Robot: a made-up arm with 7 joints.
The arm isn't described. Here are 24 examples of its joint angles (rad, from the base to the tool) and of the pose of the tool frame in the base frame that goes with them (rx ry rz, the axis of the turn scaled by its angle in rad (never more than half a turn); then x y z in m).
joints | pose
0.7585 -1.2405 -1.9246 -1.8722 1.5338 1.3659 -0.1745 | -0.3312 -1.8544 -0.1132 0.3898 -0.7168 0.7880
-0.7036 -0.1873 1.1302 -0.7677 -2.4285 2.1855 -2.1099 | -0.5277 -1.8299 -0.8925 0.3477 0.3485 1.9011
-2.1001 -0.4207 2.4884 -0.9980 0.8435 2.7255 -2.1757 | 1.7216 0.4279 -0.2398 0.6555 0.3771 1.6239
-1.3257 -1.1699 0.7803 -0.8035 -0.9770 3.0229 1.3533 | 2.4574 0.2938 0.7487 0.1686 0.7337 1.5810
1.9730 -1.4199 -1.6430 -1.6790 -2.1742 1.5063 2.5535 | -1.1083 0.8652 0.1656 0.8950 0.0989 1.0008
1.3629 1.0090 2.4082 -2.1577 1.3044 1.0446 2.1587 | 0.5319 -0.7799 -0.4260 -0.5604 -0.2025 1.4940
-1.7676 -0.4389 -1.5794 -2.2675 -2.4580 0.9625 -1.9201 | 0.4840 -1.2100 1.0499 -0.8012 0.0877 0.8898
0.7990 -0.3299 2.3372 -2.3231 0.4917 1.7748 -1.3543 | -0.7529 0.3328 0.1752 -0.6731 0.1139 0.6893
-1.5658 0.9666 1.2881 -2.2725 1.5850 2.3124 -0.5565 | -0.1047 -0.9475 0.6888 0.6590 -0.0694 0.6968
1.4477 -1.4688 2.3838 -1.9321 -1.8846 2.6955 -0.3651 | 0.2359 -0.5540 2.8699 -0.4818 -0.1108 0.4028
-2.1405 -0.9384 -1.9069 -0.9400 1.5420 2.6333 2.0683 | 1.5889 1.3737 1.3455 0.0162 0.9203 1.3133
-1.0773 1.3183 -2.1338 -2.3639 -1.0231 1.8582 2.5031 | -0.8979 -1.9121 0.8961 -0.6878 -0.0889 1.2489
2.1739 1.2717 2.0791 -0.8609 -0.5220 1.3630 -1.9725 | -1.6060 1.6623 1.4742 -0.8539 0.4058 1.5141
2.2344 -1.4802 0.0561 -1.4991 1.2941 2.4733 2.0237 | -2.0815 0.6141 -2.1367 0.2719 -0.3080 1.8324
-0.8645 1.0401 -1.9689 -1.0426 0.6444 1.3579 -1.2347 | -0.3087 1.1125 1.7072 -0.0954 -0.8382 1.6126
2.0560 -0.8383 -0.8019 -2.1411 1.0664 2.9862 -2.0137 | 1.8419 2.0253 -0.5008 0.4075 0.5716 1.3851
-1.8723 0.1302 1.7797 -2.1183 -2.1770 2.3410 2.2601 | -2.4056 0.6113 0.5768 0.7214 -0.0474 0.9583
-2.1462 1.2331 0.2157 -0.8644 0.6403 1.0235 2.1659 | 1.6081 0.1976 -0.4539 -0.4414 -0.9441 0.7937
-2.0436 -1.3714 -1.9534 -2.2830 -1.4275 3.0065 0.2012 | -0.3659 1.8149 -0.8663 -0.6412 0.2587 0.8110
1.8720 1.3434 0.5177 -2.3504 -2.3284 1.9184 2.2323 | 1.0388 1.1152 -1.0030 -0.3095 -0.1528 0.3716
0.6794 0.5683 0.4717 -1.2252 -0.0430 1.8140 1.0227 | -1.0780 -0.0388 2.4860 0.5165 0.8364 1.2455
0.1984 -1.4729 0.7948 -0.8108 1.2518 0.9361 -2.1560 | -0.1412 0.2757 0.6778 -0.9079 0.2277 1.4374
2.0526 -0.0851 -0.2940 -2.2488 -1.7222 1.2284 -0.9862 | 0.4509 -0.8447 -0.1887 -0.1651 0.8206 0.9559
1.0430 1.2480 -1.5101 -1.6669 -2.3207 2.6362 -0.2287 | -0.4718 -0.9034 -0.4165 0.8615 -0.0867 0.9645
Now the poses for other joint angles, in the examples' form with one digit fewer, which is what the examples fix.
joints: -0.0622 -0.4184 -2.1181 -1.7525 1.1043 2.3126 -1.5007
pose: -1.818 0.953 0.316 -0.580 -0.652 1.070
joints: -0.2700 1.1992 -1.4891 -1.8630 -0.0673 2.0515 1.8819
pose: -0.162 2.169 -0.877 0.053 -0.888 0.967
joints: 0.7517 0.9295 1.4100 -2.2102 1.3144 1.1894 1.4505
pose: -0.873 -1.546 -1.452 -0.479 0.593 0.858
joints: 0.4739 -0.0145 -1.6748 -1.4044 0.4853 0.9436 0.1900
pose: -0.439 0.102 1.347 0.322 -0.715 1.517
